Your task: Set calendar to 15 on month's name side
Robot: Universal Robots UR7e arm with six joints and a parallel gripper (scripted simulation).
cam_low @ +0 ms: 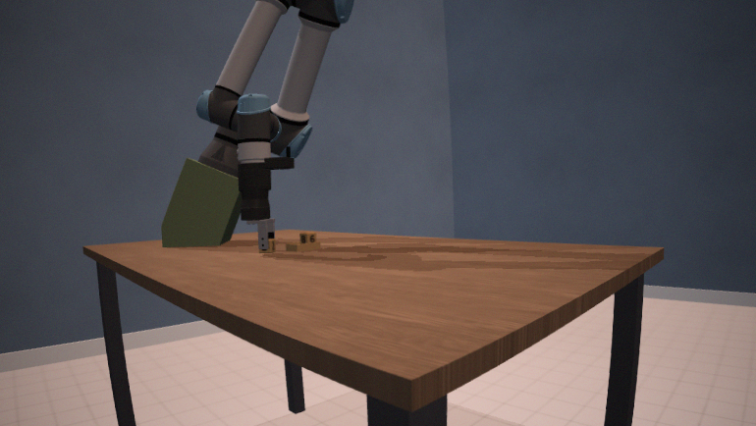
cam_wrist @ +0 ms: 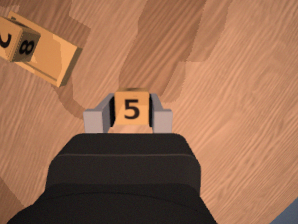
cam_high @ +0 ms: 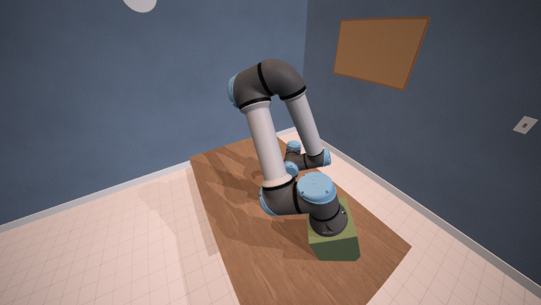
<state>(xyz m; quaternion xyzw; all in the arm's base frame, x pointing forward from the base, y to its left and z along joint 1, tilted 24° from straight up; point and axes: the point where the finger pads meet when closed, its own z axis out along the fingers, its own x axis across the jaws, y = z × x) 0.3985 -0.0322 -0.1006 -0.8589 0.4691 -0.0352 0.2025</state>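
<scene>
Now: hand 1 cm above the wooden cube. The rest, counted from my hand: wooden tray: 11 cm to the left, 2 cm below, 1 cm behind.
</scene>
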